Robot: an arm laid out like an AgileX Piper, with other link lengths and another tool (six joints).
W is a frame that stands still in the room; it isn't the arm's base.
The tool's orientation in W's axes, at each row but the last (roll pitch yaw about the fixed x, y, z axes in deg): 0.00, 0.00, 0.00; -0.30, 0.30, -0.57; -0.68, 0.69, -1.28; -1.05, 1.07, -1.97; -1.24, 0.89, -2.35; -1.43, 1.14, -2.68; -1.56, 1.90, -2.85; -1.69, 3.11, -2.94; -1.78, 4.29, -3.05
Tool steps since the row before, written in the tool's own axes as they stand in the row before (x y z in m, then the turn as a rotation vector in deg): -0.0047, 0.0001, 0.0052, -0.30, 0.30, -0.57; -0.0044, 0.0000, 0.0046, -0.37, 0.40, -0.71; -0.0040, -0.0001, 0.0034, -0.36, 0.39, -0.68; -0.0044, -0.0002, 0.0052, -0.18, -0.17, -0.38; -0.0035, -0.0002, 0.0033, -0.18, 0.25, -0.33; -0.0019, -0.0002, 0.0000, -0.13, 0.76, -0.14; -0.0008, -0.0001, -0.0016, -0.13, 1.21, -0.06; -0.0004, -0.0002, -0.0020, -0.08, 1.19, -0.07; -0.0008, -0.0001, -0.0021, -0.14, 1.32, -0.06
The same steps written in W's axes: -0.0047, 0.0001, 0.0052, -0.30, 0.30, -0.57; -0.0044, 0.0001, 0.0046, -0.37, 0.40, -0.71; -0.0040, 0.0000, 0.0034, -0.36, 0.39, -0.68; -0.0043, 0.0000, 0.0053, -0.19, -0.17, -0.37; -0.0035, 0.0000, 0.0034, -0.18, 0.25, -0.33; -0.0019, -0.0001, 0.0000, -0.10, 0.76, -0.16; -0.0009, -0.0001, -0.0016, -0.07, 1.21, -0.09; -0.0005, -0.0002, -0.0020, -0.02, 1.19, -0.10; -0.0010, -0.0001, -0.0020, -0.08, 1.32, -0.09
